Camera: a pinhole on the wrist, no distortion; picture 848 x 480 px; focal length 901.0 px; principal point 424.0 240.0 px. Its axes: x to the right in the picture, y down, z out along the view. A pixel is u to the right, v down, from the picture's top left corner.
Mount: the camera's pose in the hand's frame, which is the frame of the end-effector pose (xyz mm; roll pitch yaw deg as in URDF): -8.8 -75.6 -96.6 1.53 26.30 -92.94
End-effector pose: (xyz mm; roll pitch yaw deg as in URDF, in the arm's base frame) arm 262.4 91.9 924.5 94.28 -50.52 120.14
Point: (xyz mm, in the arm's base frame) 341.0 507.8 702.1
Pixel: 573.9 367.1
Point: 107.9 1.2 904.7
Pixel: behind the camera
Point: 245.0 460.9 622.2
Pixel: 818.3 268.7
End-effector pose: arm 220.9 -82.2 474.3 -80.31 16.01 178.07
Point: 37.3 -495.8 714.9
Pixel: 199.4 447.3
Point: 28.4 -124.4 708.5
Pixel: outside the picture
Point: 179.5 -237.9 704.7
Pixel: 381.9 225.6
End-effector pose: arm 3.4 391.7 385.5 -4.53 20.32 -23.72
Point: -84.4 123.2 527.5
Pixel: 728.3 253.2
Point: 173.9 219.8 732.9
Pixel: 63.3 464.8
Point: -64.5 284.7 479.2
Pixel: 309.3 66.6
